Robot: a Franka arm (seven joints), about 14 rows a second.
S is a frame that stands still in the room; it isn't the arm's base.
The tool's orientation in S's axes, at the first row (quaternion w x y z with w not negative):
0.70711, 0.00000, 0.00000, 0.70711
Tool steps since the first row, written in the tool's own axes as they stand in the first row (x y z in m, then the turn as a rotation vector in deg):
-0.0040, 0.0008, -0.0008, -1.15, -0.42, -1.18
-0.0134, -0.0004, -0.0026, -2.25, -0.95, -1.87
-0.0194, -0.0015, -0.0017, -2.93, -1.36, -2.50
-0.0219, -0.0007, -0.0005, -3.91, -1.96, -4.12
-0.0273, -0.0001, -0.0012, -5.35, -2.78, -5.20
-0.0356, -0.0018, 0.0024, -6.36, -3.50, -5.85
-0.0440, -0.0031, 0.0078, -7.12, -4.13, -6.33
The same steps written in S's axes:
-0.0008, -0.0040, -0.0008, 0.42, -1.15, -1.18
0.0004, -0.0134, -0.0026, 0.95, -2.25, -1.87
0.0015, -0.0194, -0.0017, 1.36, -2.93, -2.50
0.0007, -0.0219, -0.0005, 1.96, -3.91, -4.12
0.0001, -0.0273, -0.0012, 2.78, -5.35, -5.20
0.0018, -0.0356, 0.0024, 3.50, -6.36, -5.85
0.0031, -0.0440, 0.0078, 4.13, -7.12, -6.33

